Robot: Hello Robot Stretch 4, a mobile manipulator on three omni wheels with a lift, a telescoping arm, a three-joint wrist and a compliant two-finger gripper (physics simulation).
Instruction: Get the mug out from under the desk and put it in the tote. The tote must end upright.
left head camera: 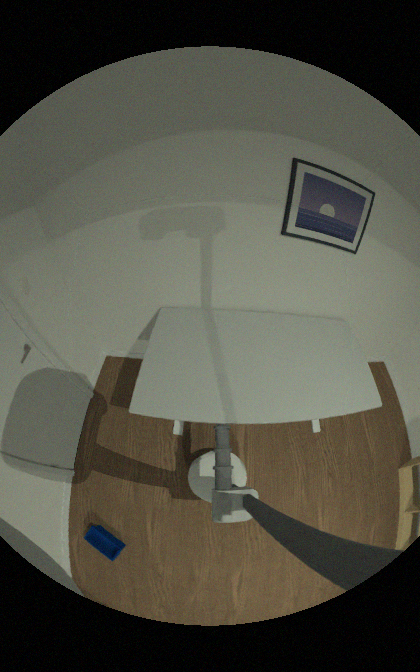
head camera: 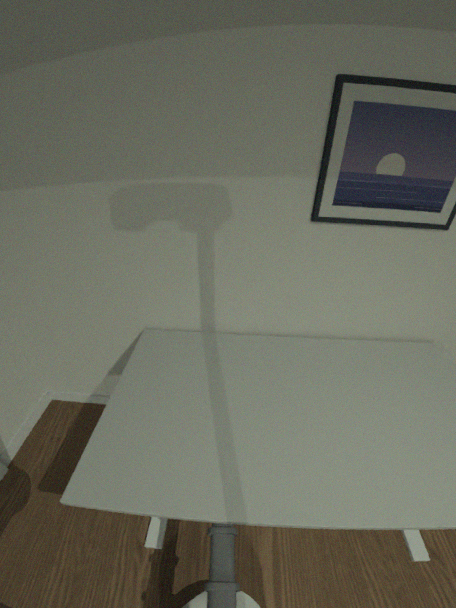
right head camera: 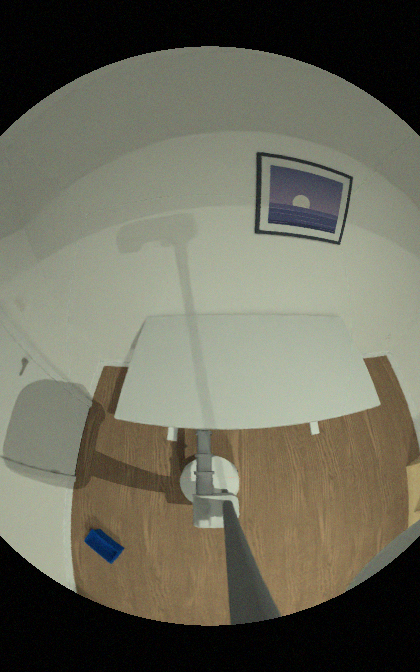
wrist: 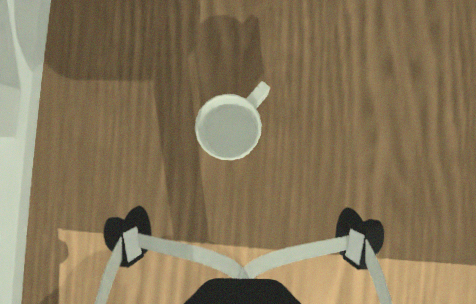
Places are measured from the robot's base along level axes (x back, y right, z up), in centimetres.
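Pixels of known places: gripper, fingertip midpoint: [wrist: 242,226].
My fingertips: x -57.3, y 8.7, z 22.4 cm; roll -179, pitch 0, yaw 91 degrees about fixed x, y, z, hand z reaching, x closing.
For each thing: its top centre in the pictures, then the offset to it from my fingertips. "spot": a spot on its surface instead. Level surfaces: height alone.
- white mug, surface spot: [wrist: 228,131] spot: dy -2.6, dx -9.7, dz -24.3 cm
- white desk, its level: dz +46.9 cm
- white desk leg, surface spot: [wrist: 25,150] spot: dy -34.9, dx -5.8, dz -22.9 cm
The white mug [wrist: 228,131] stands upright on the wood floor in the wrist view, seen from above, with its handle to the upper right. My gripper [wrist: 242,226] is open and empty, its two fingertips wide apart; in the wrist view the mug shows above and between them, apart from both. The mug and gripper are hidden beneath the white desk [head camera: 300,430] [left head camera: 265,370] [right head camera: 265,370] in the head views, where my arm [head camera: 222,555] [left head camera: 222,455] [right head camera: 204,460] reaches under its front edge. The blue tote [left head camera: 104,542] [right head camera: 104,545] is on the floor at the lower left.
A white desk leg [wrist: 25,150] runs along the left of the wrist view. Desk feet [head camera: 156,532] [head camera: 416,545] stick out under the front edge. A grey object [left head camera: 47,425] [right head camera: 47,432] stands at the left, and a wooden shelf [left head camera: 407,470] at the right. A framed picture hangs on the wall.
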